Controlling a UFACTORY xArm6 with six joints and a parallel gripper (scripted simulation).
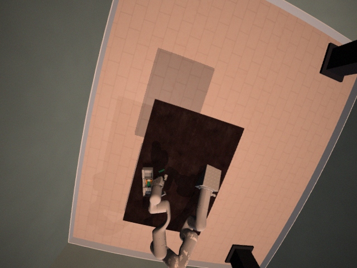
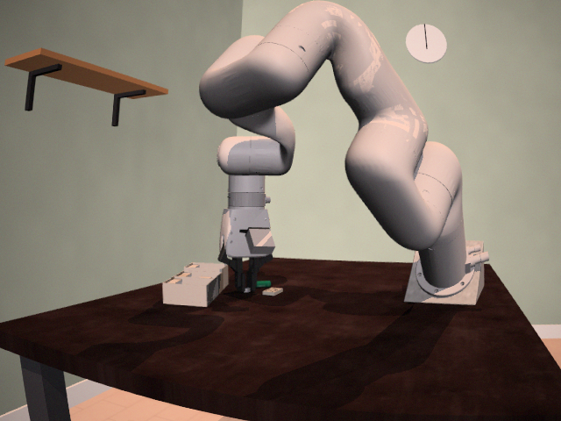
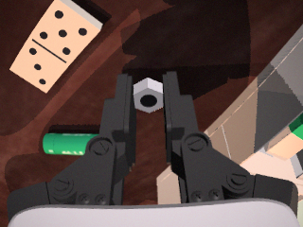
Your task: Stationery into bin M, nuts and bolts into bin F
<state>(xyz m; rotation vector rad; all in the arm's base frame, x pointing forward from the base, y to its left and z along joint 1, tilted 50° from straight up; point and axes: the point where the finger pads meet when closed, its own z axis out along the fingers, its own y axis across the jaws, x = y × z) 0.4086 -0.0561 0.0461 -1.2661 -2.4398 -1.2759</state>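
Now: hand 60 mm past the cream domino and 20 mm above it. Round my hand: green block: 70 mm ahead, 50 mm to the left; green cylinder: 10 mm behind, 60 mm to the right, 20 mm below; steel nut: 20 mm below.
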